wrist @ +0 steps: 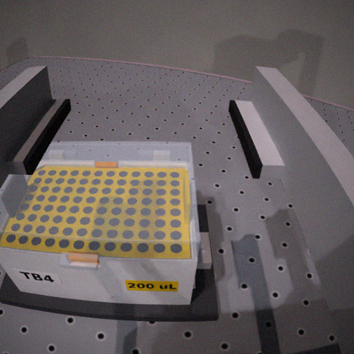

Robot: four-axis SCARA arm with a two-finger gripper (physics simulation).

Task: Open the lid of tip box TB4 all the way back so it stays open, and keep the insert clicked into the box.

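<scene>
Tip box TB4 [117, 281] stands in the lower left of the wrist view, with a white body, a TB4 label and a yellow 200 uL label. Its yellow insert [108, 216] with rows of grey holes sits level in the box, with an orange clip [83, 258] at the front and another orange clip [106, 164] at the back. The clear lid [120, 150] appears down over the insert; its faint outline makes its exact angle hard to tell. My gripper [148, 83] is shut at its commanded stop, with a wide empty gap between its black-padded fingers, beyond the box's front face.
The box stands on a dark base plate [130, 311]. A light grey block [205, 250] is at its right side. The grey perforated table [165, 107] extends behind and to the right, up to a pinkish far edge. Shadows fall across the table at the lower right.
</scene>
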